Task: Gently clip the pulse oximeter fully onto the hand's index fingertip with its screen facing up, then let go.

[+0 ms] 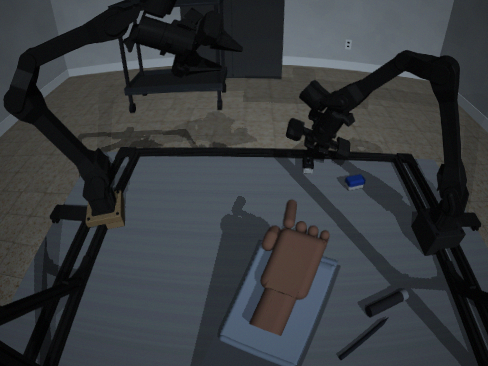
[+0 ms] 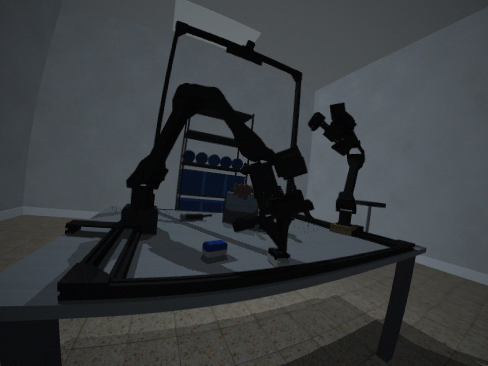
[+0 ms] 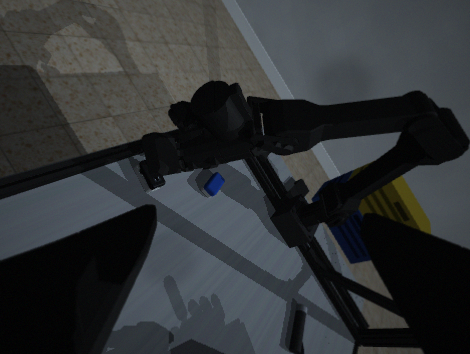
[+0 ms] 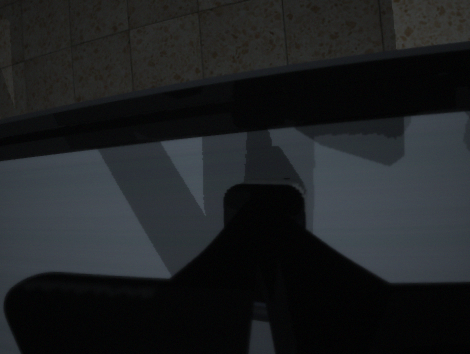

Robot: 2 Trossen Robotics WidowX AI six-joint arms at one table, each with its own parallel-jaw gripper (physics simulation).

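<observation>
The black pulse oximeter (image 1: 308, 165) (image 2: 279, 254) (image 3: 153, 180) (image 4: 265, 200) lies on the table by the far rail. My right gripper (image 1: 309, 159) (image 2: 280, 246) (image 4: 256, 213) is shut, and its closed tips rest down on the oximeter, with nothing between the fingers. The model hand (image 1: 293, 261) (image 2: 242, 190) lies on a pale pad (image 1: 315, 327); its index fingertip (image 1: 290, 207) points to the far side, well apart from the oximeter. My left gripper (image 1: 226, 41) (image 3: 259, 218) is open and empty, held high above the table's left side.
A blue and white block (image 1: 354, 181) (image 2: 215, 250) (image 3: 214, 183) lies to the right of the oximeter. A dark marker (image 1: 385, 302) (image 3: 298, 326) and a thin pen (image 1: 362, 338) lie at the front right. A black frame rail (image 1: 242, 152) rims the table.
</observation>
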